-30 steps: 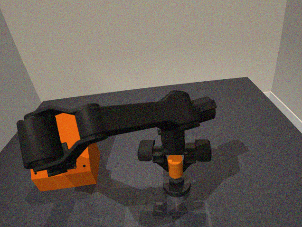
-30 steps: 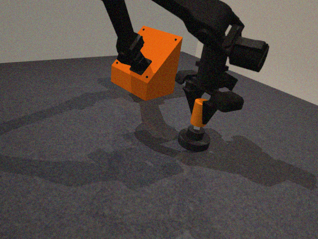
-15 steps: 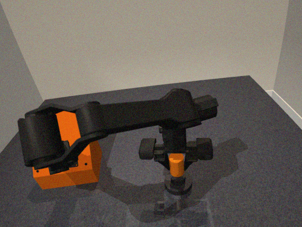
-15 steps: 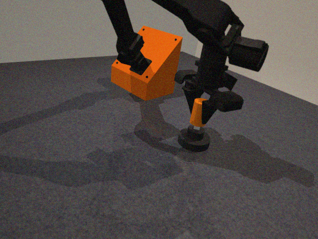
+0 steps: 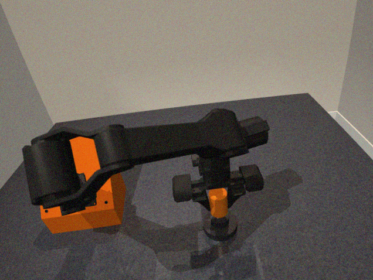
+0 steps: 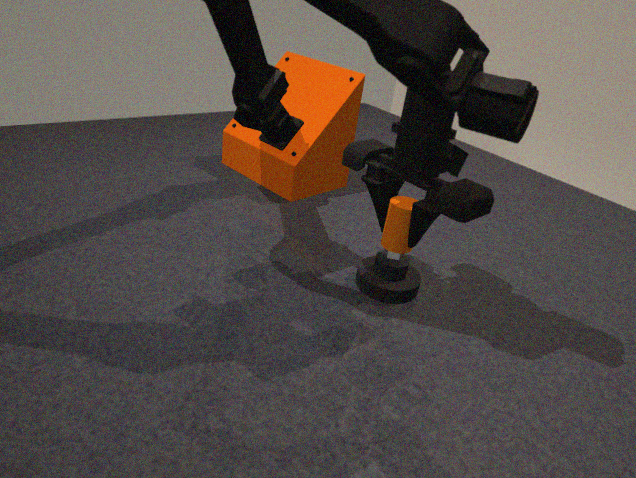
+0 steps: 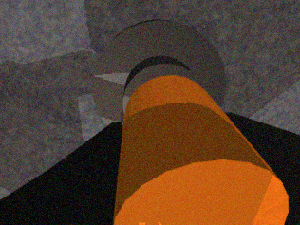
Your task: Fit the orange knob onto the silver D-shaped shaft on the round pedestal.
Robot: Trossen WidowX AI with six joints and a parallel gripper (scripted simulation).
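Now: the orange knob 30 mm above my gripper tip. Also, from my gripper tip: round pedestal 40 mm below.
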